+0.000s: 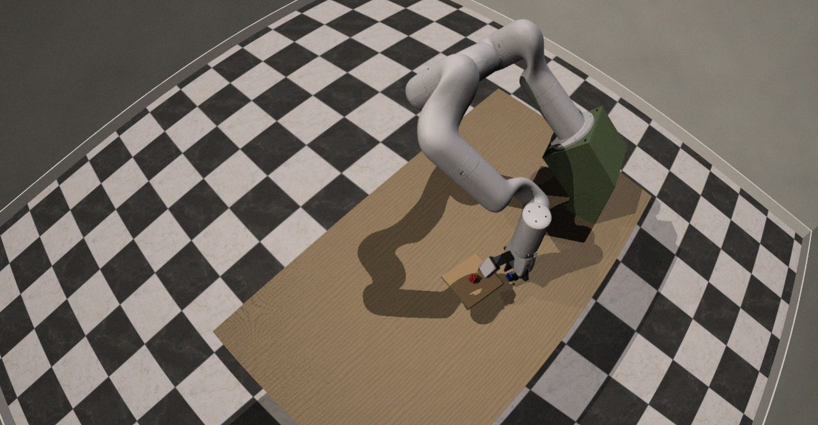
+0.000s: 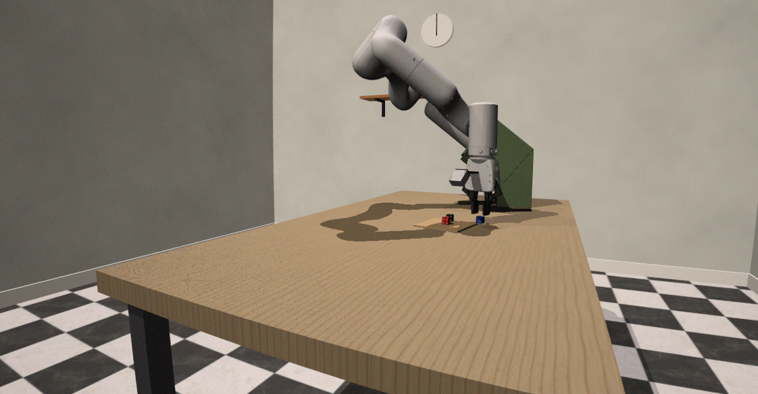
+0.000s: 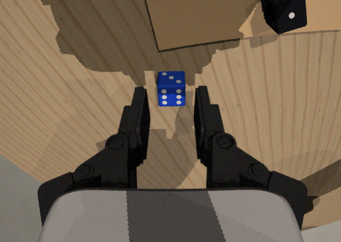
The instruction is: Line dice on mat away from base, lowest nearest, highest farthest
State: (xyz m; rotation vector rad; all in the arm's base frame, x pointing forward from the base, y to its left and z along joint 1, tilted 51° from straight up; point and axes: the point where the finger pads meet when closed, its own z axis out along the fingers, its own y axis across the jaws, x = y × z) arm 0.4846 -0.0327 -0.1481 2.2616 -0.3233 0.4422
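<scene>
My hand is 40 mm above the blue die. From my hand the other things lie so: tan mat 80 mm ahead, 90 mm to the right, 40 mm below; then red die 80 mm ahead, 90 mm to the right, 30 mm below; then black die 30 mm ahead, 90 mm to the right, 30 mm below.
</scene>
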